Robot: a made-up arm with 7 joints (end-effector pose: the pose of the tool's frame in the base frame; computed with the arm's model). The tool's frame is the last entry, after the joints. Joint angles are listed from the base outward.
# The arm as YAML. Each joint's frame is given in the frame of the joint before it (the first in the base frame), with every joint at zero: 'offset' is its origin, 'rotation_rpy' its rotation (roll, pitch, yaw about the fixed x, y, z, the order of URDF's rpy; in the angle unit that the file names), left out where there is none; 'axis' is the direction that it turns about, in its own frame. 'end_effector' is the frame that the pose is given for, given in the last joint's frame.
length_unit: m
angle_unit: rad
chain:
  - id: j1
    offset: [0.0, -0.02, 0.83]
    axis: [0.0, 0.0, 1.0]
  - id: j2
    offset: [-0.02, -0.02, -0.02]
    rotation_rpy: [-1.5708, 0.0, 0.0]
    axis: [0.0, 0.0, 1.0]
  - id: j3
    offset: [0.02, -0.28, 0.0]
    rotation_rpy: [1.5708, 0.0, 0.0]
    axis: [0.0, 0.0, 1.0]
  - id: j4
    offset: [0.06, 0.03, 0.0]
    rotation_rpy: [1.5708, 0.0, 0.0]
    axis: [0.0, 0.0, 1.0]
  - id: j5
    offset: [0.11, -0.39, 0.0]
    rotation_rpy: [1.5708, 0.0, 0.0]
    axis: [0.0, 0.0, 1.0]
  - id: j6
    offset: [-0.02, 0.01, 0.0]
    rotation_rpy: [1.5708, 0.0, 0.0]
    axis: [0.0, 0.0, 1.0]
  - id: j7
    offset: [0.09, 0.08, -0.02]
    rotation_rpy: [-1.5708, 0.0, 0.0]
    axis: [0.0, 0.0, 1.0]
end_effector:
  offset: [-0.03, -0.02, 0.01]
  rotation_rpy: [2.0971, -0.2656, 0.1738]
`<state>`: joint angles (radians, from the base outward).
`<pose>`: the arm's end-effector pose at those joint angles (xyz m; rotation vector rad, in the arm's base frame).
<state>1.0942 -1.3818 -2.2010 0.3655 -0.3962 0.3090 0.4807</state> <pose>0.3359 -0.0963 0.6275 0.5182 0.8464 -0.5842</pose>
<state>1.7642 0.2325 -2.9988 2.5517 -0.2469 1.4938 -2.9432</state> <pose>0.0471 -0.1666 1.5812 -2.1167 0.4394 1.6620</pose>
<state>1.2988 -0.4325 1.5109 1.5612 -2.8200 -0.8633 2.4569</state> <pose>-0.4316 -0.0870 1.0349 0.5910 -2.0310 2.2642</pose>
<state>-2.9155 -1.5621 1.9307 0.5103 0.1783 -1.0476 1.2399</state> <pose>0.1822 -0.3548 0.6682 -1.6055 -0.1996 -1.6221</pose>
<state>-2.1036 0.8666 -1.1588 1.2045 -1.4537 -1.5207 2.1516</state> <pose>-0.4617 -0.1928 0.8117 0.1075 0.3045 -2.9396</pose>
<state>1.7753 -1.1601 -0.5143 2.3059 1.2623 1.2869 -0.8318</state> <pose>0.2001 -0.4237 1.4269 1.6770 -1.7143 0.3990</pose>
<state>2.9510 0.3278 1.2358 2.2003 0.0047 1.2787 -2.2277</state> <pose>-0.4324 -0.3372 1.3144 -1.8409 0.5412 -0.0698</pose>
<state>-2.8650 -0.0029 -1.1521 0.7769 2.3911 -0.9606 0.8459</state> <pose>-0.1947 0.2951 0.8525 -0.1111 0.6693 -1.0199</pose>
